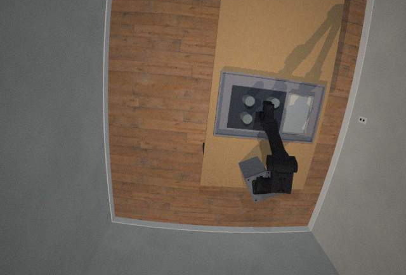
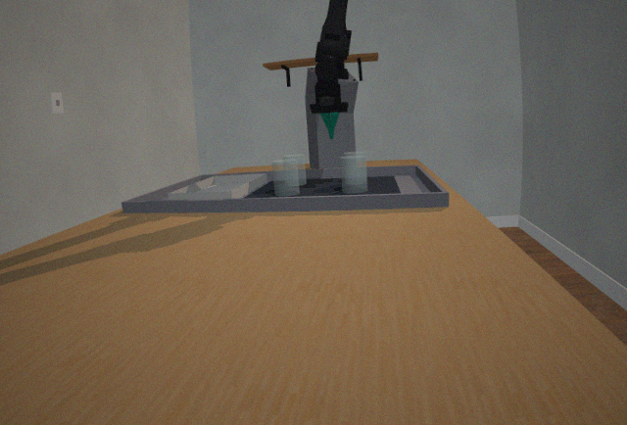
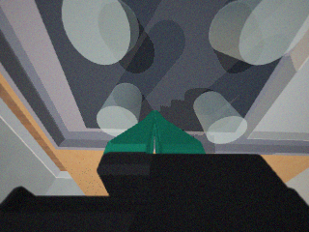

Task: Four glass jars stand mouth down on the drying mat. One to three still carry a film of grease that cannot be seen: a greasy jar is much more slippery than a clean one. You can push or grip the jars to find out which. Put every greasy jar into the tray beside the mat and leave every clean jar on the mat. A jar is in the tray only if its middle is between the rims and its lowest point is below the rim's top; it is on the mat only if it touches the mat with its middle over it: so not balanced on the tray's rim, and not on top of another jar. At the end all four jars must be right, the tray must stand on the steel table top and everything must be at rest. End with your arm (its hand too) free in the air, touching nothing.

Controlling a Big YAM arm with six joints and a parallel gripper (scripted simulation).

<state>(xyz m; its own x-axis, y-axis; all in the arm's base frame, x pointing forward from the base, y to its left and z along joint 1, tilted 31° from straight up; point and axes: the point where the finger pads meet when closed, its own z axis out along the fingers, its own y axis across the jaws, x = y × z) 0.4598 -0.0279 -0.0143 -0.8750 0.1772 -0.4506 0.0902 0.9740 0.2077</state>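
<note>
Right now the dark drying mat is 3 cm to the right of my hand and 15 cm below it. Round my hand: pale tray: 5 cm behind, 34 cm to the right, 14 cm below; then rimmed steel table top: 14 cm to the right, 15 cm below.
</note>
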